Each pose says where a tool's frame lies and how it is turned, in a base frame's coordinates. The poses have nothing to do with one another.
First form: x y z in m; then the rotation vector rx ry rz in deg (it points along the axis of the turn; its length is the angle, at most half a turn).
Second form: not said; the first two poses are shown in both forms.
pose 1, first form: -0.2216, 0.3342, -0.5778, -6.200, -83.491, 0.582
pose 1, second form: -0.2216, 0.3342, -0.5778, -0.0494, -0.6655, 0.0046, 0.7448
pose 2, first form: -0.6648, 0.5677, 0.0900, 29.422, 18.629, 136.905
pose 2, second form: -0.6648, 0.5677, 0.0900, 0.1965, 0.1244, 0.9143, 0.3316
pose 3, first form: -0.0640, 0.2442, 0.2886, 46.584, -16.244, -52.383
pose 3, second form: -0.0640, 0.2442, 0.2886, 0.3803, -0.1326, -0.4277, 0.8092
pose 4, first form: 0.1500, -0.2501, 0.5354, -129.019, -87.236, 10.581
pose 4, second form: 0.1500, -0.2501, 0.5354, -0.8086, -0.5467, 0.0663, 0.2070
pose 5, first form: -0.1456, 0.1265, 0.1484, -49.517, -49.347, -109.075
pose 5, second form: -0.1456, 0.1265, 0.1484, -0.3458, -0.3446, -0.7617, 0.4261
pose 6, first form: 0.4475, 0.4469, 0.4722, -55.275, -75.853, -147.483
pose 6, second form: 0.4475, 0.4469, 0.4722, -0.3159, -0.4335, -0.8428, 0.0452
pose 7, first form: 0.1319, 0.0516, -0.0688, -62.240, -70.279, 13.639
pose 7, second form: 0.1319, 0.0516, -0.0688, -0.4832, -0.5456, 0.1059, 0.6765
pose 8, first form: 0.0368, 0.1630, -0.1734, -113.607, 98.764, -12.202
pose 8, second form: 0.0368, 0.1630, -0.1734, -0.7283, 0.6332, -0.0782, 0.2501
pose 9, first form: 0.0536, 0.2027, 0.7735, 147.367, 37.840, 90.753
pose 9, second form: 0.0536, 0.2027, 0.7735, 0.8316, 0.2135, 0.5121, 0.0248
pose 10, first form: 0.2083, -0.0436, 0.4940, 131.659, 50.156, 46.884
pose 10, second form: 0.2083, -0.0436, 0.4940, 0.8534, 0.3251, 0.3039, 0.2716
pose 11, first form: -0.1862, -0.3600, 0.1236, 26.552, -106.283, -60.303
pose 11, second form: -0.1862, -0.3600, 0.1236, 0.1884, -0.7541, -0.4278, 0.4614
